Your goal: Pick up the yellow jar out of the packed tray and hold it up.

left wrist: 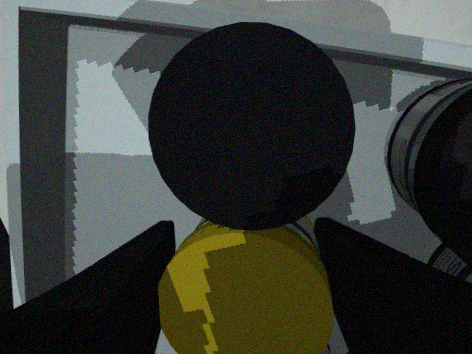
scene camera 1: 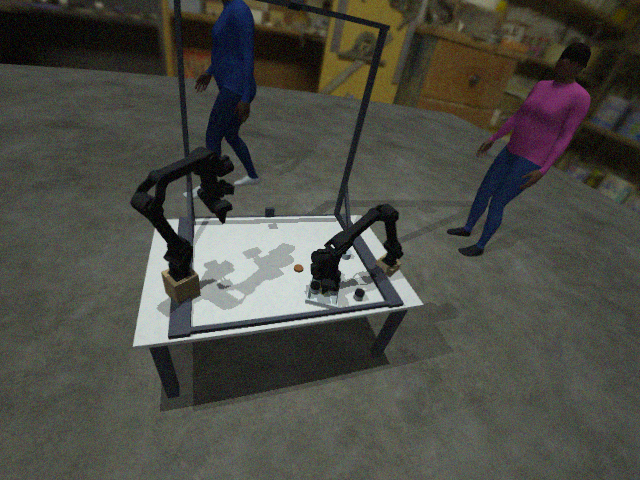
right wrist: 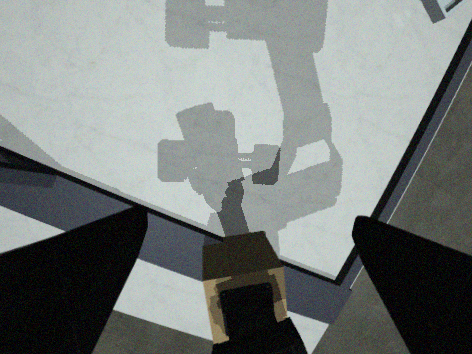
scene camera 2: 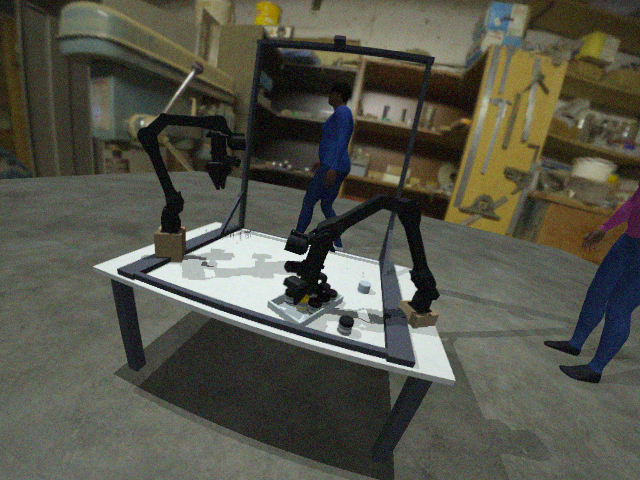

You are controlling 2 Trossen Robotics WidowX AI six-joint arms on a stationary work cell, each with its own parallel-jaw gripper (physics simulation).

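Pixels of known places: left gripper, fingertip midpoint: [left wrist: 244, 232] [scene camera 1: 322, 290] [scene camera 2: 298, 303]; right gripper, fingertip midpoint: [scene camera 1: 218, 218] [right wrist: 252, 221] [scene camera 2: 220, 189]; left arm's base, link origin: [scene camera 1: 389, 261] [scene camera 2: 419, 307]; right arm's base, link origin: [scene camera 1: 179, 273] [right wrist: 248, 308] [scene camera 2: 170, 230].
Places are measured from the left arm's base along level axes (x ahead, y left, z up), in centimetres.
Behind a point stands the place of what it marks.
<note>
The yellow jar [scene camera 2: 305, 299] @(x 40.1, y -7.9, z 0.0 cm) [left wrist: 250, 300] @(x 40.6, y -10.1, z 0.1 cm) stands in the tray [scene camera 1: 321, 304] @(x 47.4, y -4.9, z -3.0 cm) [scene camera 2: 283, 313] @(x 47.3, y -4.8, z -2.7 cm); the gripper covers part of it. My left gripper [scene camera 1: 324, 289] @(x 41.3, y -10.1, z -2.8 cm) [scene camera 2: 298, 295] @(x 41.3, y -10.1, z -2.8 cm) [left wrist: 244, 232] @(x 41.3, y -10.1, z -2.8 cm) points down into the tray, shut on the yellow jar, with one finger against each side of its lid. The jar looks upright and low among its neighbours. A black-lidded jar [left wrist: 250, 125] @(x 43.5, y -13.1, z 0.0 cm) stands right against it, above it in the left wrist view. More black-lidded jars [scene camera 2: 314, 303] [left wrist: 447, 165] stand close by. My right gripper [scene camera 1: 223, 212] @(x 69.5, y -47.6, z 25.1 cm) [scene camera 2: 219, 183] @(x 69.5, y -47.6, z 25.1 cm) [right wrist: 252, 221] @(x 69.5, y -47.6, z 25.1 cm) is open and empty, high above the table.
A loose black-lidded jar [scene camera 1: 359, 293] @(x 31.0, y 3.0, z -0.4 cm) [scene camera 2: 345, 324] @(x 31.2, y 4.3, z -0.6 cm) stands to the right of the tray. A pale blue cylinder [scene camera 1: 346, 256] @(x 13.7, y -17.9, z -2.3 cm) [scene camera 2: 364, 287] @(x 13.1, y -17.3, z -1.7 cm) stands farther back. An orange disc [scene camera 1: 298, 268] @(x 39.7, y -27.2, z -3.4 cm) lies left of the left gripper. A dark frame post [scene camera 1: 356, 144] @(x -14.0, y -46.8, z 43.6 cm) [scene camera 2: 415, 129] @(x -14.0, y -46.8, z 65.6 cm) rises behind the left arm.
</note>
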